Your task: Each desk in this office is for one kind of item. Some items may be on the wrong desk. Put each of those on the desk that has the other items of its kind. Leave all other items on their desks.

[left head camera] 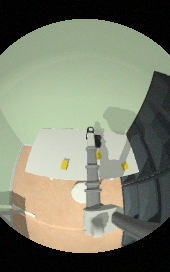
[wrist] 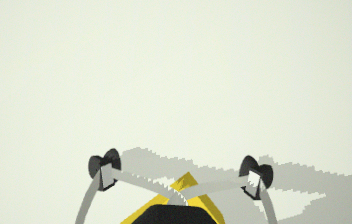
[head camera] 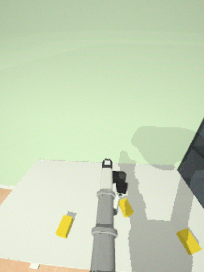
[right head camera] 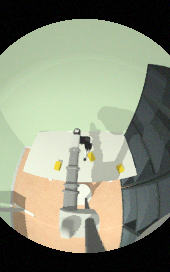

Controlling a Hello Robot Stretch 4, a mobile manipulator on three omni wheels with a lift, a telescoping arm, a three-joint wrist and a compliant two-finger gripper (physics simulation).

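Frame: origin at the robot's base, x ahead, y left, z up, level; centimetres.
Where they show: gripper, fingertip midpoint: (wrist: 180, 166) (head camera: 117, 204) (right head camera: 86, 154); robot's base, link origin: (left head camera: 82, 191) (right head camera: 79, 193).
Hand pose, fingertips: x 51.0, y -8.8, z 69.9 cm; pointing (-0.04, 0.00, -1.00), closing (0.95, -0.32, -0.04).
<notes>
Each offset is from my fingertips to the top centre of the thing. Level surfaces: height alone.
A white desk {dz -0.6 cm} (head camera: 30, 215) (left head camera: 45, 150) (right head camera: 40, 150) bears three yellow blocks. One block {dx -17.0, dy +33.3, dz +3.8 cm} (head camera: 64, 226) (left head camera: 64, 164) (right head camera: 58, 165) lies on the left, and another {dx -19.8, dy -40.3, dz +3.8 cm} (head camera: 189, 241) (left head camera: 125, 166) (right head camera: 120, 168) near the right front. The middle block {dx -2.7, dy -5.8, dz +3.8 cm} (head camera: 126, 207) (left head camera: 99, 155) (right head camera: 91, 156) (wrist: 186, 182) lies just right of the arm. My gripper (head camera: 118, 204) (right head camera: 85, 157) (wrist: 180, 166) is open low over the desk, at the middle block. In the wrist view its fingertips stand wide on either side of that block's visible corner; its lower part is hidden by the gripper body.
A dark panelled unit (head camera: 196, 167) (left head camera: 150, 125) (right head camera: 148, 120) stands at the desk's right side. A green wall rises behind the desk. A round white object (left head camera: 80, 192) (right head camera: 84, 190) shows on the orange floor before the desk, partly behind the arm.
</notes>
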